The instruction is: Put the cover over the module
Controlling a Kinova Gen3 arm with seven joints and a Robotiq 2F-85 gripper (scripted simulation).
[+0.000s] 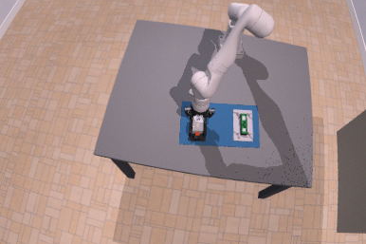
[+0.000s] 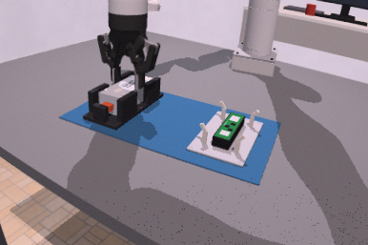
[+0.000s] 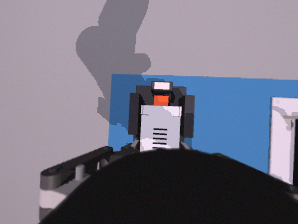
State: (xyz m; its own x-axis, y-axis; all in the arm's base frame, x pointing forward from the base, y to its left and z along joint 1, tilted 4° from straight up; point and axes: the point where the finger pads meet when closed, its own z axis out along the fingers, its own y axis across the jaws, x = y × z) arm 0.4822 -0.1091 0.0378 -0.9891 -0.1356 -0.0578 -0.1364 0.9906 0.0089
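My hand is 3 cm above the light grey cover.
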